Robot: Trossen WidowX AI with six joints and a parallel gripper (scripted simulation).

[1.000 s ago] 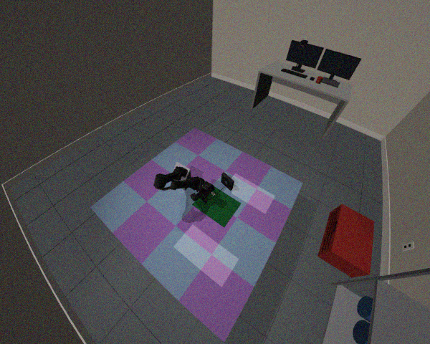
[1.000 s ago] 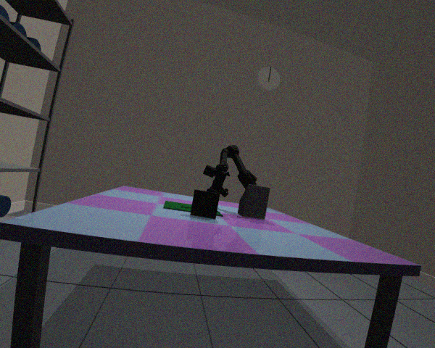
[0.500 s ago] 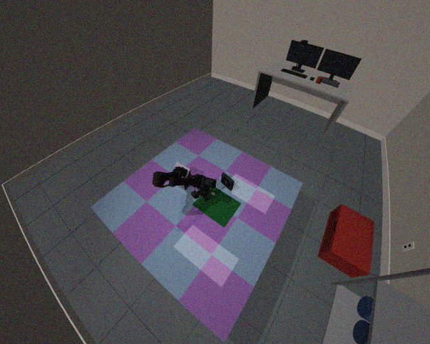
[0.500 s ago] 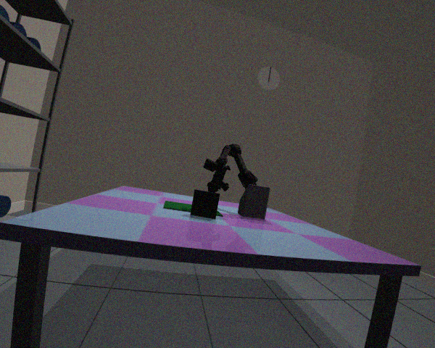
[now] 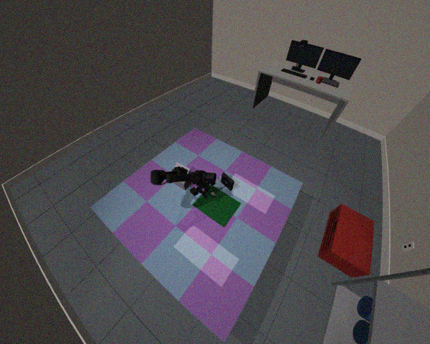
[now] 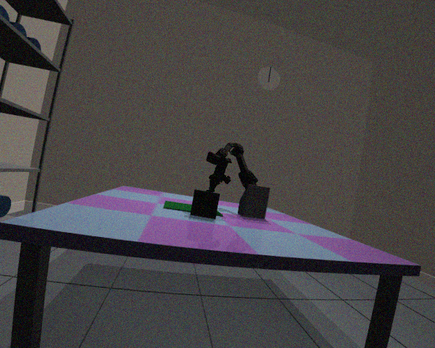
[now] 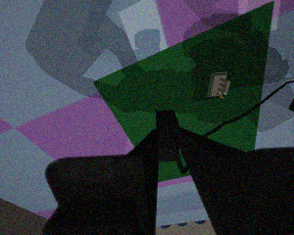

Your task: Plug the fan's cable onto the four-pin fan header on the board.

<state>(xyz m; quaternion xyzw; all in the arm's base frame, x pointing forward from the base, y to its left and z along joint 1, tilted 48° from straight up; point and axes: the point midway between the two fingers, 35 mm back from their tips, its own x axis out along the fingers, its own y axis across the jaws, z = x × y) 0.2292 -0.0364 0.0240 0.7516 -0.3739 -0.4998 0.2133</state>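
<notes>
Right now the green board is 100 mm ahead of my gripper tip, 30 mm to the left of it and 120 mm below it. From my gripper tip the other things lie so: white four-pin fan header 20 mm ahead, 90 mm to the left, 100 mm below; then black fan 70 mm ahead, 220 mm to the left, 40 mm below; then dark fan plug 10 mm ahead.
</notes>
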